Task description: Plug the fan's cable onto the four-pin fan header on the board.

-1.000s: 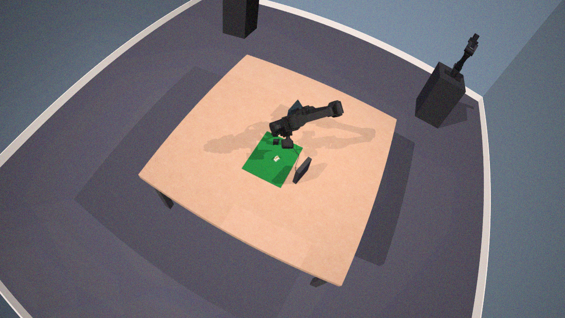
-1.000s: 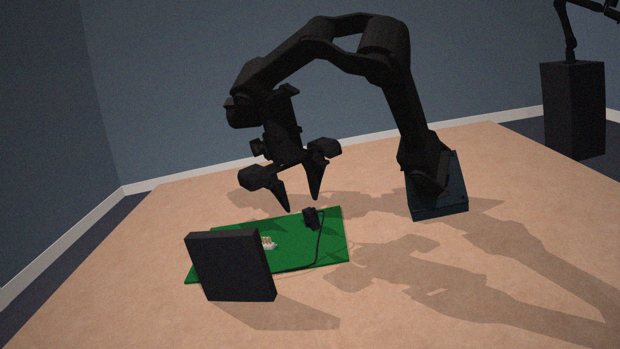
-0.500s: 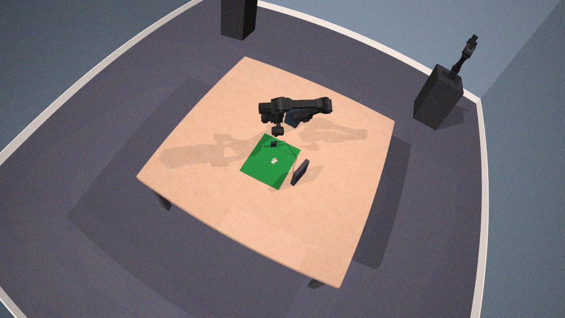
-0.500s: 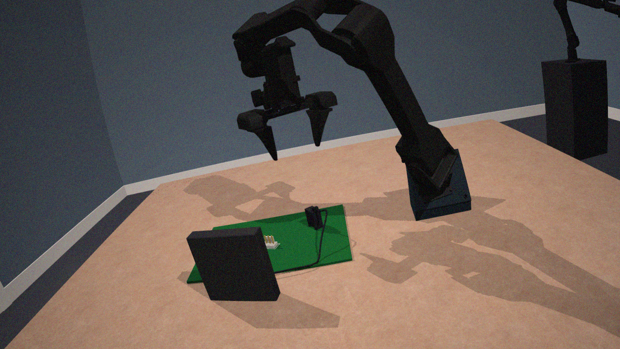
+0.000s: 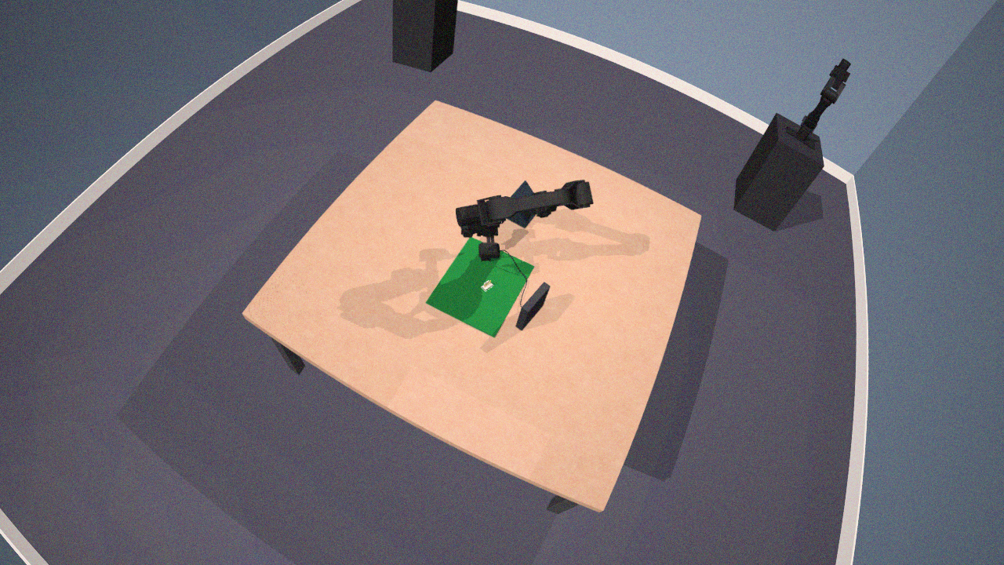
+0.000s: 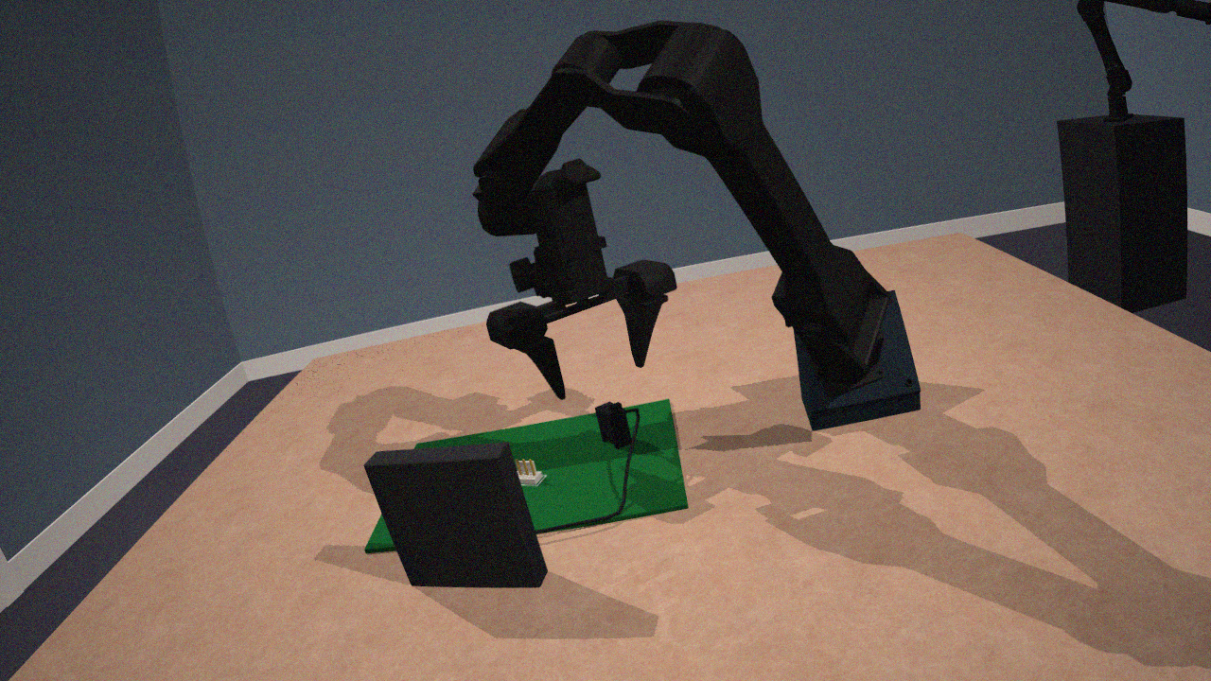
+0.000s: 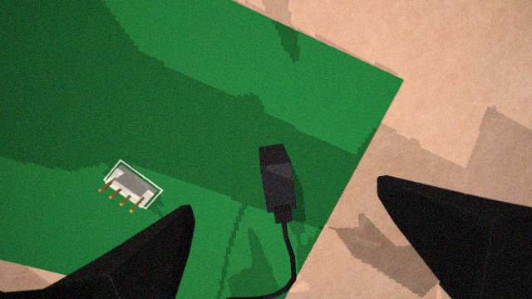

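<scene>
My gripper tip is now 5 cm above the black plug and 1 cm to the right of it. From my gripper tip the other things lie so: dark fan: 21 cm to the left, 12 cm ahead, 1 cm below; then green board: 9 cm ahead, 8 cm below, 4 cm to the left.
</scene>
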